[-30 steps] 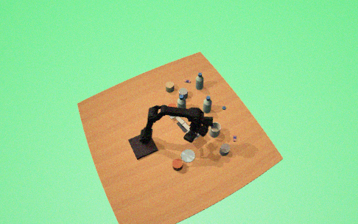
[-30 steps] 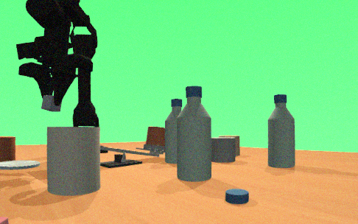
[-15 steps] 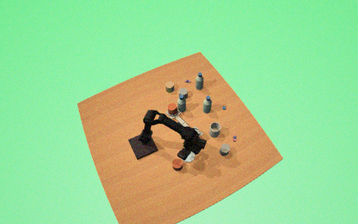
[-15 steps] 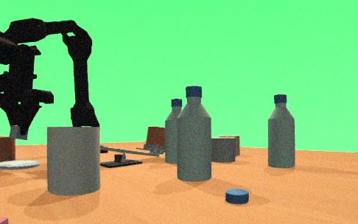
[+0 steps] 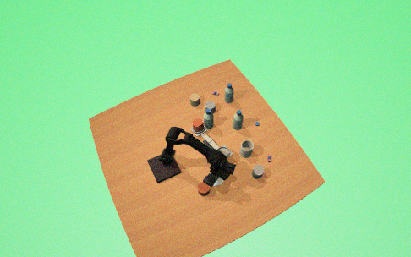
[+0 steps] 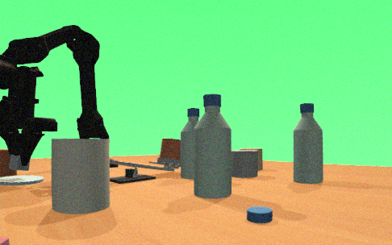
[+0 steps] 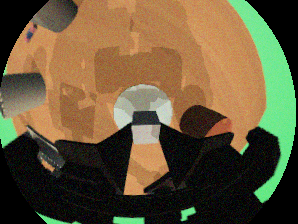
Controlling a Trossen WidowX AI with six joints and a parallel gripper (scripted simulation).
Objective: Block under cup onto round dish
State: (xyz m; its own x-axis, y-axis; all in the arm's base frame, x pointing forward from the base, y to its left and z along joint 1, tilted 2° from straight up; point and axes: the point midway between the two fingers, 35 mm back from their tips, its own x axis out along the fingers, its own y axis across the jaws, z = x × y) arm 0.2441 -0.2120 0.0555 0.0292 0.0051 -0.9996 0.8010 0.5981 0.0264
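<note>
Right now my gripper tip is right at the small grey block. Round my gripper tip: blue cap 42 cm ahead, 27 cm to the left, 3 cm below; then grey balance 24 cm to the left, 6 cm ahead; then round white dish 3 cm below.
</note>
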